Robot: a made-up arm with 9 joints. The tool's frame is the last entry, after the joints.
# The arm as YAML. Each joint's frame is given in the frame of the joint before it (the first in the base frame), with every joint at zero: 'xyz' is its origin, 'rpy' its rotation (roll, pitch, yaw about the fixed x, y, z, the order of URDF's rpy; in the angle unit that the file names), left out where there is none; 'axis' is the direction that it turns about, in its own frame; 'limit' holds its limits. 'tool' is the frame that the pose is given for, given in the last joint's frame.
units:
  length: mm
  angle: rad
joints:
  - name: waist
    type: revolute
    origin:
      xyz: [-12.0, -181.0, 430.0]
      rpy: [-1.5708, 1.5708, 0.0]
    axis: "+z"
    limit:
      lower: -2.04
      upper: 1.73
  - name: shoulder
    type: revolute
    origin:
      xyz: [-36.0, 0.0, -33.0]
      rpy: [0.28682, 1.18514, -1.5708]
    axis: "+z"
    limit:
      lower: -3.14
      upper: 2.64
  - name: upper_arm
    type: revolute
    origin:
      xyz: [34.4, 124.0, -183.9]
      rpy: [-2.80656, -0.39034, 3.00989]
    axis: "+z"
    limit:
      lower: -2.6
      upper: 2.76
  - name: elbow
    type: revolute
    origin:
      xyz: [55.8, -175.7, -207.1]
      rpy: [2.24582, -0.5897, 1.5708]
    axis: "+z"
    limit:
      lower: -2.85
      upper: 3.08
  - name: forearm
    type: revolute
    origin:
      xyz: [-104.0, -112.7, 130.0]
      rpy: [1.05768, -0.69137, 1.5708]
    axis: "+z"
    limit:
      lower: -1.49
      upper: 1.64
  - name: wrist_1
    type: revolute
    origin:
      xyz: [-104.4, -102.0, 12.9]
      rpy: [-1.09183, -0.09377, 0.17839]
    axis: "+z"
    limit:
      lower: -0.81
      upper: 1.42
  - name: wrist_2
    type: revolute
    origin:
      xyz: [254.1, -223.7, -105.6]
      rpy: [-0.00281, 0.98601, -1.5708]
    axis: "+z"
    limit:
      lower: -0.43
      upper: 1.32
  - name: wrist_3
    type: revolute
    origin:
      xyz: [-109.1, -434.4, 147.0]
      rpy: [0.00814, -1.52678, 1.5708]
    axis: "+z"
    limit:
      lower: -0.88
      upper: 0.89
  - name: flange
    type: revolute
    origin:
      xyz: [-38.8, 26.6, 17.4]
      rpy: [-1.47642, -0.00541, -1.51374]
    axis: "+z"
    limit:
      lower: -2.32
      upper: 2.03
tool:
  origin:
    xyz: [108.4, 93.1, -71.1]
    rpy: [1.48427, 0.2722, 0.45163]
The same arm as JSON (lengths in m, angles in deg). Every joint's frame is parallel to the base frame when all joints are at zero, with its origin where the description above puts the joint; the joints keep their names.
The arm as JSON. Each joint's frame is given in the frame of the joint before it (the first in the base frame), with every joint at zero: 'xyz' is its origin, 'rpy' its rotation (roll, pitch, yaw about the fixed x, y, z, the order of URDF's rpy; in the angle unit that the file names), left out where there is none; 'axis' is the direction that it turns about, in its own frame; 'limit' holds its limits. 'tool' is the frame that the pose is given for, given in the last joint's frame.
{"units": {"length": "m", "angle": "deg"}, "joints": [{"name": "waist", "type": "revolute", "origin": {"xyz": [-0.012, -0.181, 0.43]}, "axis": "+y", "limit": {"lower": -116.88, "upper": 99.12}}, {"name": "shoulder", "type": "revolute", "origin": {"xyz": [0.0, -0.033, 0.036]}, "axis": [0.888701, 0.360801, 0.2829], "limit": {"lower": -179.91, "upper": 151.26}}, {"name": "upper_arm", "type": "revolute", "origin": {"xyz": [-0.118, -0.085, -0.171]}, "axis": [-0.999474, 0.025299, 0.020299], "limit": {"lower": -148.97, "upper": 158.14}}, {"name": "elbow", "type": "revolute", "origin": {"xyz": [0.212, 0.052, 0.171]}, "axis": [0.531585, 0.764378, -0.364889], "limit": {"lower": -163.29, "upper": 176.47}}, {"name": "forearm", "type": "revolute", "origin": {"xyz": [0.199, 0.026, -0.012]}, "axis": [-0.1028, 0.0935, -0.990298], "limit": {"lower": -85.37, "upper": 93.97}}, {"name": "wrist_1", "type": "revolute", "origin": {"xyz": [-0.087, -0.117, -0.015]}, "axis": [0.833522, -0.022801, -0.552015], "limit": {"lower": -46.41, "upper": 81.36}}, {"name": "wrist_2", "type": "revolute", "origin": {"xyz": [-0.205, 0.259, -0.1289]}, "axis": "-z", "limit": {"lower": -24.64, "upper": 75.63}}, {"name": "wrist_3", "type": "revolute", "origin": {"xyz": [0.098, -0.437, -0.147]}, "axis": [-0.033599, -0.998466, -0.043999], "limit": {"lower": -50.42, "upper": 50.99}}, {"name": "flange", "type": "revolute", "origin": {"xyz": [0.026, -0.02, 0.038]}, "axis": [0.0552, -0.0523, -0.997105], "limit": {"lower": -132.93, "upper": 116.31}}], "tool": {"origin": {"xyz": [-0.109, 0.1, 0.06], "rpy": [-93.75, -11.39, 152.0]}}}
